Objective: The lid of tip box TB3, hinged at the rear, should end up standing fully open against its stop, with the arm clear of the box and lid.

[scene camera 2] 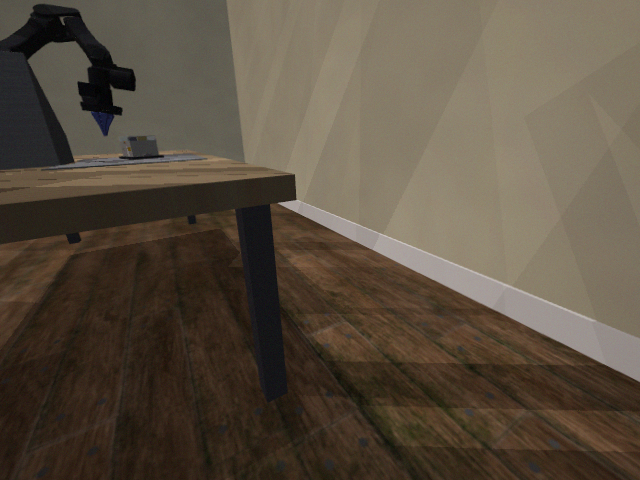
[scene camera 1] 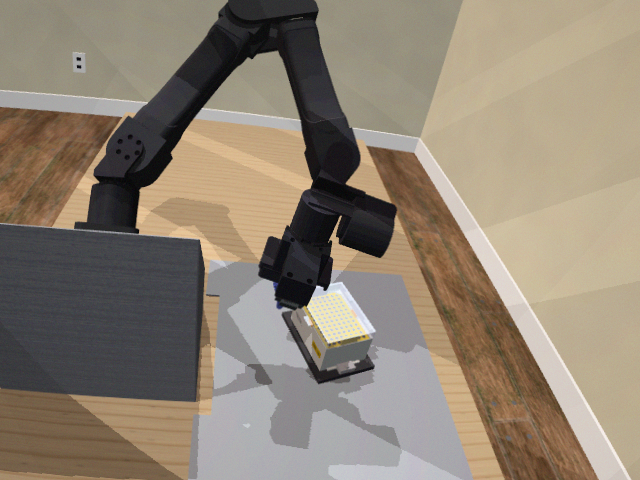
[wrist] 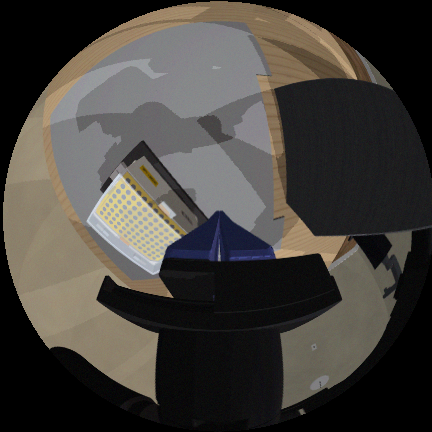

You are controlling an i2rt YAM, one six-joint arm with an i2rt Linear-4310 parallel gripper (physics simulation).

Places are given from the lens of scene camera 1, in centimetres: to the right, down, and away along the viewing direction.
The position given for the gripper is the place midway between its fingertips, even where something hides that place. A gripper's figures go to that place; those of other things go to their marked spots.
gripper (scene camera 1: 279,306): -6, 10, 72
tip box lid (scene camera 1: 336,317): 3, 12, 72
